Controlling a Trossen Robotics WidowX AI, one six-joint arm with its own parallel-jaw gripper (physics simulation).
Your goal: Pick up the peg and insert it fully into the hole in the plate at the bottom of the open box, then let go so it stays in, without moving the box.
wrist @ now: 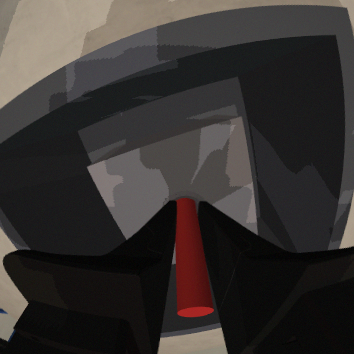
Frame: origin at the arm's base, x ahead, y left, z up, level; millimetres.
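Where they show: gripper, fingertip midpoint: [186, 207].
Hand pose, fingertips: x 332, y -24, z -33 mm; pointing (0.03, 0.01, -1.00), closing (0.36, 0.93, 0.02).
Note:
Each offset is from my fingertips to the top centre of the thing. "pt": to the spot under its first point. Level surfaces: height alone.
The red peg @(3 mm right, 8 mm ahead, 54 mm up) [192, 260] is held between the two dark fingers of my gripper [186, 207], which is shut on it. The peg's near end faces the camera and its far end points down at the light plate [175, 172] at the bottom of the box. The dark open box @(2 mm right, 3 mm ahead, 37 mm up) [300, 95] surrounds the plate, and my fingertips are over its inside. A faint curved rim of the hole @(pt 3 mm left, 8 mm back, 0 mm up) [186, 194] shows around the peg's far end. The fingers and peg hide most of the hole, so how deep the peg's tip stands cannot be told.
The box's thick grey rim @(pt 38 mm left, 71 mm back, 37 mm up) [250, 22] runs across the top and down the right side, with steep dark walls inside it. The beige table top @(61 mm down) [35, 35] shows beyond the rim. A small blue thing [3, 312] shows at the lower left edge.

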